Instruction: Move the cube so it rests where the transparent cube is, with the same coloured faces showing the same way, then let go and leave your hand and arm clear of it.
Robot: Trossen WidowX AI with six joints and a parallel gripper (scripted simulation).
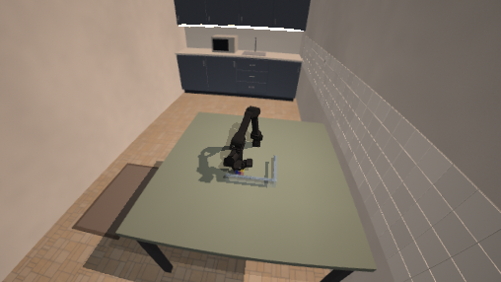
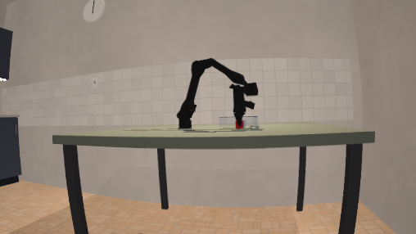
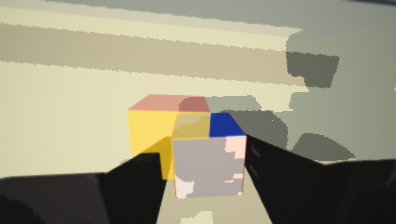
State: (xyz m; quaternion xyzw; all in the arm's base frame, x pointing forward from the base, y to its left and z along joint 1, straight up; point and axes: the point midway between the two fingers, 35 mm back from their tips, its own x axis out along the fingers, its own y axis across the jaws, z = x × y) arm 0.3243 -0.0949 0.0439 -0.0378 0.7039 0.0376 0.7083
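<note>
My gripper is now 10 mm short of the transparent cube, 20 mm to the right of it and 20 mm above it. Round my hand: fence 90 mm ahead, 90 mm to the left.
</note>
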